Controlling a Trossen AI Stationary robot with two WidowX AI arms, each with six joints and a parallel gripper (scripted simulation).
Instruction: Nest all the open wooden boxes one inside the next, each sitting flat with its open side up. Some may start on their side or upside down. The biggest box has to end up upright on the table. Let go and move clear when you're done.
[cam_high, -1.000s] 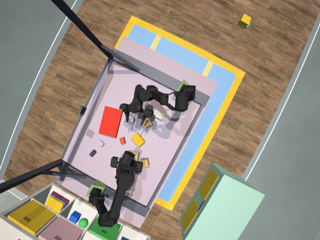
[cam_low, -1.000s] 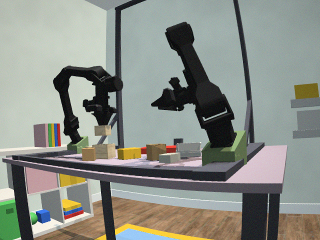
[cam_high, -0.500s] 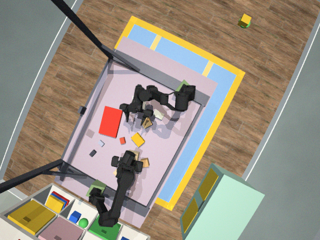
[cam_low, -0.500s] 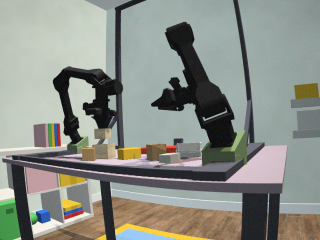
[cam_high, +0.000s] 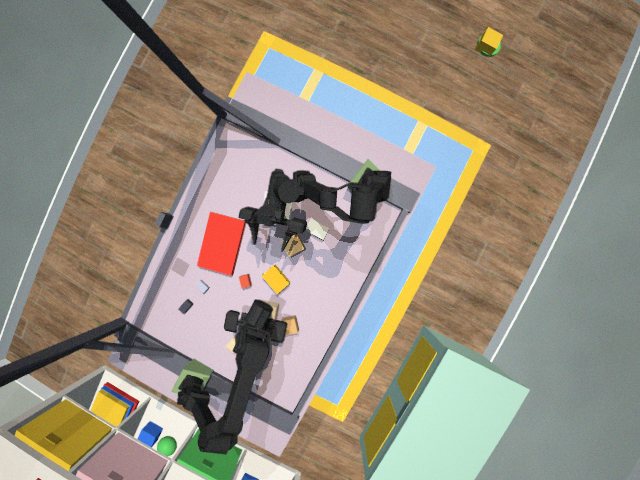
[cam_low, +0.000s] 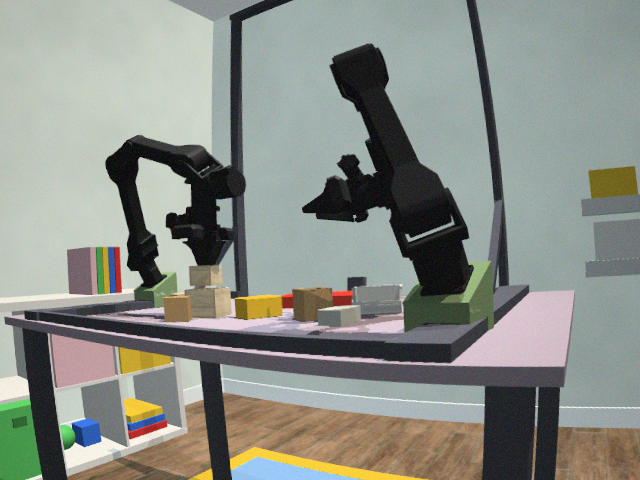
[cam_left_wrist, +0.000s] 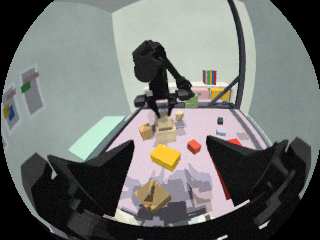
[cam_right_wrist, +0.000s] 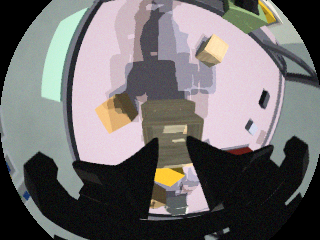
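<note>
Right now the tan box is 90 mm ahead of my right hand, 30 mm to the left of it and 110 mm below it. Also, from my right hand: pale block (60 mm behind, 340 mm to the left, 120 mm below); then flat red slab (280 mm behind, 80 mm to the left, 120 mm below); then red cube (130 mm behind, 40 mm to the left, 110 mm below).
</note>
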